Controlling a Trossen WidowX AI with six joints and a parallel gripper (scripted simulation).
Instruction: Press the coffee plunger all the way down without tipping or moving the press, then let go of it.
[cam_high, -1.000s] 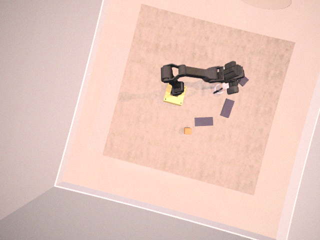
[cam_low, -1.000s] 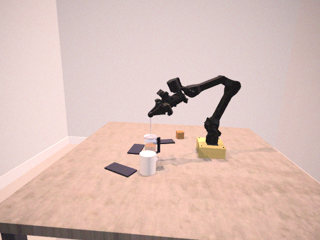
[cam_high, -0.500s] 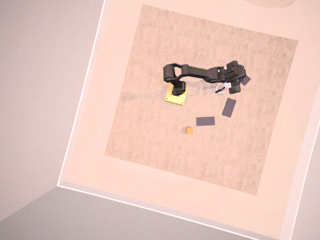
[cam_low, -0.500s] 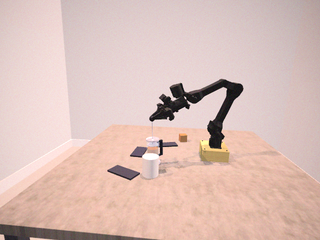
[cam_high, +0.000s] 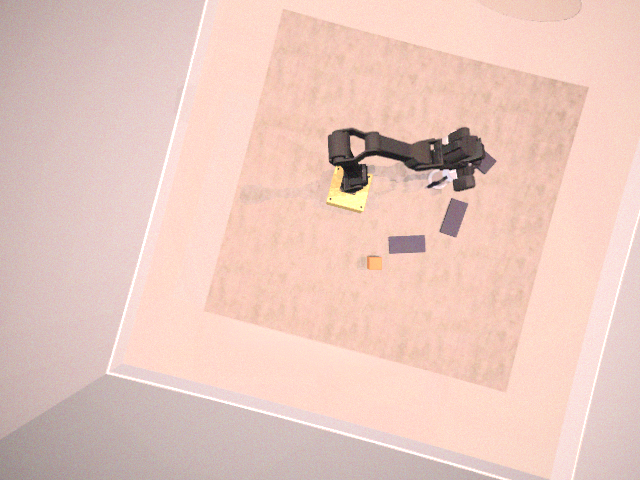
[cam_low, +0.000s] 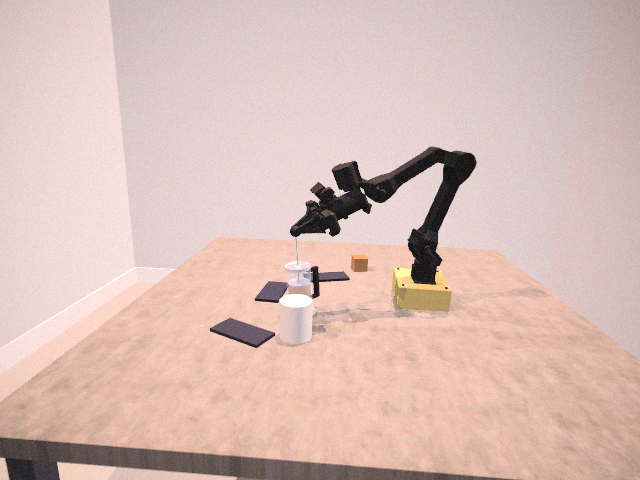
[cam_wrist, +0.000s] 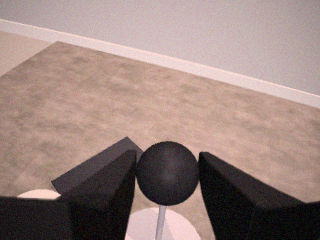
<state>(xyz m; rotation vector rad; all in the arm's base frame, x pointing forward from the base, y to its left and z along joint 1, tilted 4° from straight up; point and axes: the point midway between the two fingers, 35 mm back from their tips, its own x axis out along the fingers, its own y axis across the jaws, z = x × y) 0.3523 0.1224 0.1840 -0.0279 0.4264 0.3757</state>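
Now: the coffee press 30 mm behind my gripper tip, 20 mm to the right of it and 120 mm below it.
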